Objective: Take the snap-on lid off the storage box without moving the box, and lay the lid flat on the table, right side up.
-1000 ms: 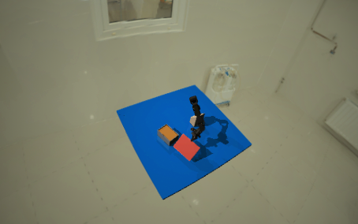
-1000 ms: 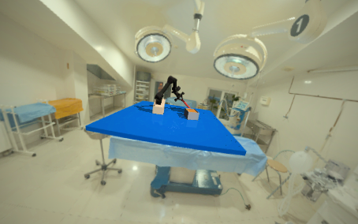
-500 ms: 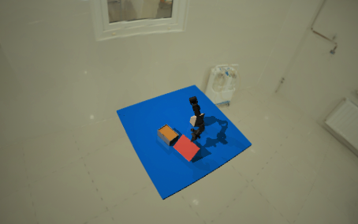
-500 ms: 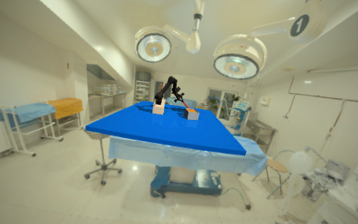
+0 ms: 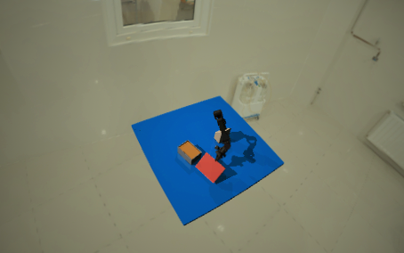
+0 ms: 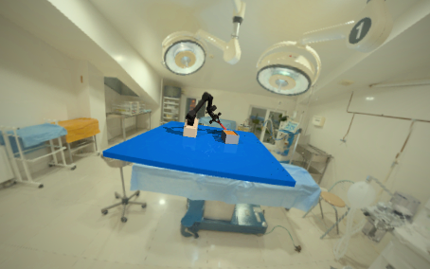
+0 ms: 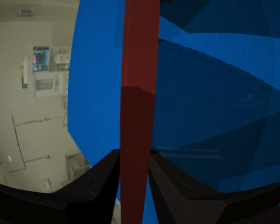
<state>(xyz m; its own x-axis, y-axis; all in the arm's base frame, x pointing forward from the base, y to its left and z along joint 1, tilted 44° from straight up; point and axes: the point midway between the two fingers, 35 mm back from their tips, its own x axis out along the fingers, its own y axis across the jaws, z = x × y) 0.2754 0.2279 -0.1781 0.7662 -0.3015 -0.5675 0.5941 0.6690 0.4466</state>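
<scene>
The lid is 60 mm ahead of my gripper tip, 20 mm to the left of it and 50 mm below it. The rest, counted from my gripper tip: storage box: 140 mm ahead, 250 mm to the right, 90 mm below.
</scene>
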